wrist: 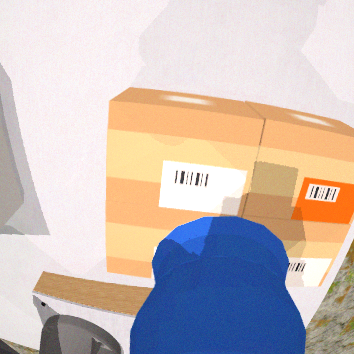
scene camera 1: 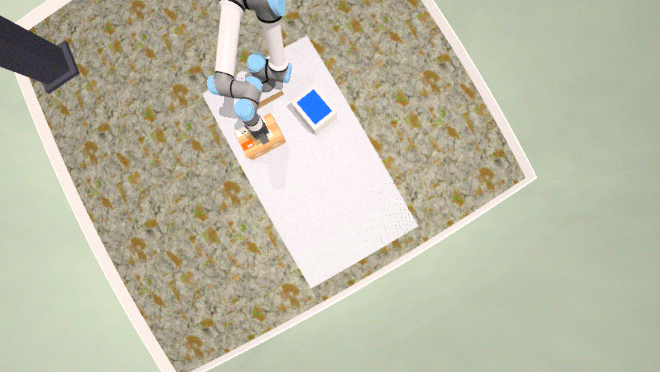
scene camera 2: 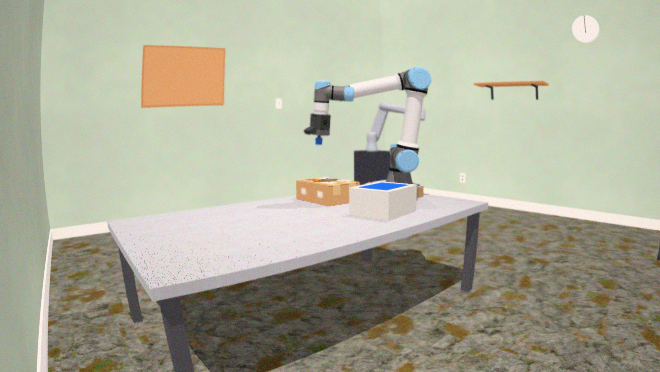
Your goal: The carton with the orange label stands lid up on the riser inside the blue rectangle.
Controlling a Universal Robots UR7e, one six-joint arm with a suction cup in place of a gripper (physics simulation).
The suction cup [wrist: 216, 277] holds nothing. A white riser with blue rectangle [scene camera 2: 385, 201] rests on the table.
The white riser with blue rectangle also shows in scene camera 1 [scene camera 1: 312, 106].
